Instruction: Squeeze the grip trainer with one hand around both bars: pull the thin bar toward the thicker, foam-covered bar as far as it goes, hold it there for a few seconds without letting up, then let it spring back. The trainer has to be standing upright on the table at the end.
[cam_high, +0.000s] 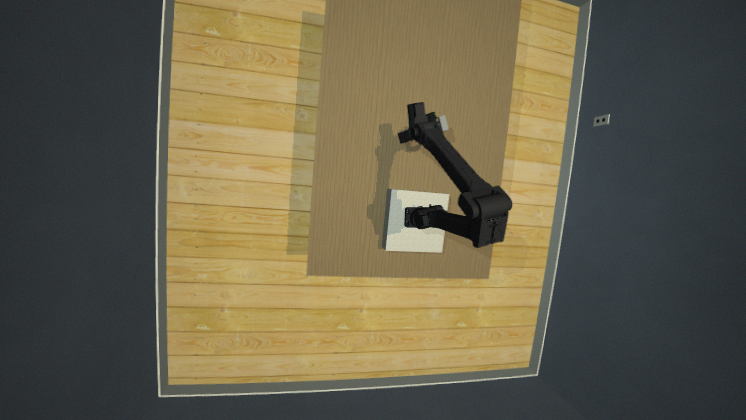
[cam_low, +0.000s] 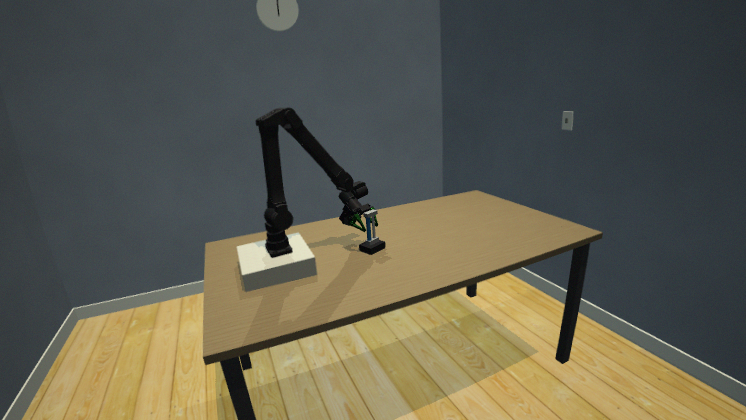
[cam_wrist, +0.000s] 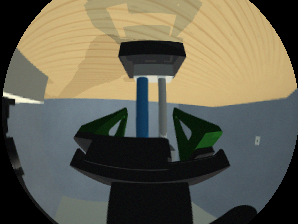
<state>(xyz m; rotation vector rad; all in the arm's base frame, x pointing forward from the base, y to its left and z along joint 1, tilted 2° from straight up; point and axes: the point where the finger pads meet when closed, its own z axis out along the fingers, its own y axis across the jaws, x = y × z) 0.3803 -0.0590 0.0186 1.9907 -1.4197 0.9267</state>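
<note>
Right now the thin grey bar is 20 mm ahead of my hand.
</note>
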